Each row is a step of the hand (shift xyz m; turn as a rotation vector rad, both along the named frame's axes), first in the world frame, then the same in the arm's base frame.
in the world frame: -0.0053 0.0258 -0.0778 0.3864 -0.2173 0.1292
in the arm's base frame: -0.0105 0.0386 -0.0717 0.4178 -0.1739 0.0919
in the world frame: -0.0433 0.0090 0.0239 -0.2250 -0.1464 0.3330
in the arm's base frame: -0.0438 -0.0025 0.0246 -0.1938 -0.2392 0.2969
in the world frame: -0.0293 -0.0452 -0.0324 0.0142 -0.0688 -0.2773
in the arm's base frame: -0.0223 -0.0424 -0.0406 0.0204 -0.0131 -0.2850
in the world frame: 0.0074 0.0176 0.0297 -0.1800 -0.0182 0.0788
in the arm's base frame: 0.0050 0.0127 0.0325 -0.1736 -0.0606 0.0716
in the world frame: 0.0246 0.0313 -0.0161 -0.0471 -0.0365 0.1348
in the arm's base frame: 0.0191 0.0372 -0.0097 -0.0386 -0.0678 0.1250
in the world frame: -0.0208 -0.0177 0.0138 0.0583 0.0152 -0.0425
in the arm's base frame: -0.0175 -0.0230 0.0100 0.0545 0.0318 -0.0381
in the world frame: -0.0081 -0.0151 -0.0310 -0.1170 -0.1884 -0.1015
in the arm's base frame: -0.0061 -0.0102 -0.0334 -0.0875 -0.1823 -0.1363
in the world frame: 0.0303 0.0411 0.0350 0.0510 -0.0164 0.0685
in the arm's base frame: 0.0240 0.0381 0.0424 0.0540 -0.0206 0.0650
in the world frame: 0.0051 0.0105 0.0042 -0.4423 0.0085 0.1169
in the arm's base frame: 0.0035 0.0102 0.0061 -0.4362 -0.0831 0.1104
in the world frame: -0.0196 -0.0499 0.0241 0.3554 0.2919 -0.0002
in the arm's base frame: -0.0111 -0.0560 0.0141 0.3050 0.3391 0.0589
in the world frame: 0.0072 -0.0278 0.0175 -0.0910 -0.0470 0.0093
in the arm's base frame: 0.0118 -0.0291 0.0121 -0.0823 -0.0616 -0.0008
